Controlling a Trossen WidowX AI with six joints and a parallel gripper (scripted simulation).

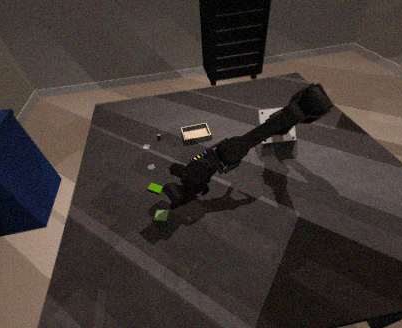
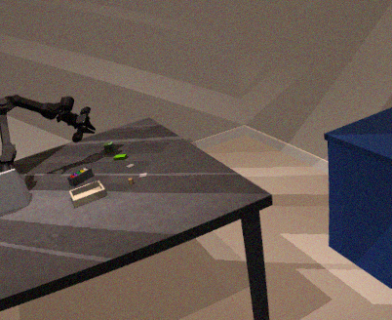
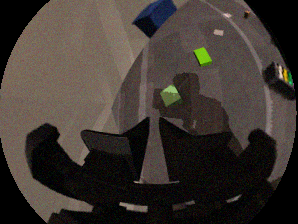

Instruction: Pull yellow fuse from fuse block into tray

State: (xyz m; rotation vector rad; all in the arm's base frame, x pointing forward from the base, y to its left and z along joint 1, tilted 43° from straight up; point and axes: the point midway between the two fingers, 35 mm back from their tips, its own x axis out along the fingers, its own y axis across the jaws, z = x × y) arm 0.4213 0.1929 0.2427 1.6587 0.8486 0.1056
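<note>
The yellow fuse lies 12 cm behind my gripper tip, 29 cm to the right of it and 9 cm below it. Also, from my gripper tip: green cube (5 cm ahead, 3 cm to the right, 9 cm below); then flat green piece (7 cm ahead, 18 cm to the right, 11 cm below); then small tray (13 cm behind, 48 cm to the right, 11 cm below).
</note>
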